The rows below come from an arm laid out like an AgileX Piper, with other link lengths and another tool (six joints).
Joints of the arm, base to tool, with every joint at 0 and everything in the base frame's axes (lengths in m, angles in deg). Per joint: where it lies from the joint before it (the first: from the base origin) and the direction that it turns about. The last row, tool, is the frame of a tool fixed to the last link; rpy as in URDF.
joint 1: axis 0 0 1 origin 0 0 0.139
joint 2: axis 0 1 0 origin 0 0 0
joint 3: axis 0 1 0 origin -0.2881 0 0.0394
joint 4: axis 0.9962 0 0.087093 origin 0.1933 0 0.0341
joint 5: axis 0 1 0 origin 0 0 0
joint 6: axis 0.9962 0 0.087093 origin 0.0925 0 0.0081
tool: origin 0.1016 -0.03 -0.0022 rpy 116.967 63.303 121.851
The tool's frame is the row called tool.
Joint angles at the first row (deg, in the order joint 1, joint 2, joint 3, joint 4, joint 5, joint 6):
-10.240, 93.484, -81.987, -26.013, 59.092, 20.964
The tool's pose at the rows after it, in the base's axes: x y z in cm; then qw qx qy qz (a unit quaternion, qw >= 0):
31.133 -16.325 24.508 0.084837 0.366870 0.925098 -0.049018
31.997 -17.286 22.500 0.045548 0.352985 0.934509 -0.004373
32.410 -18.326 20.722 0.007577 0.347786 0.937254 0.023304
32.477 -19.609 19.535 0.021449 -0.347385 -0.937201 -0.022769
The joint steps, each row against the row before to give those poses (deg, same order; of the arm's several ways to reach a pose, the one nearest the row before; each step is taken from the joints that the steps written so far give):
-4.492, 4.490, -3.983, 8.431, -0.572, -10.431
-5.005, 4.453, -3.838, 9.281, 1.794, -9.652
-3.494, 4.488, -3.882, 5.139, 3.310, -5.691
-1.867, 3.660, -3.366, 0.397, 2.918, -2.289

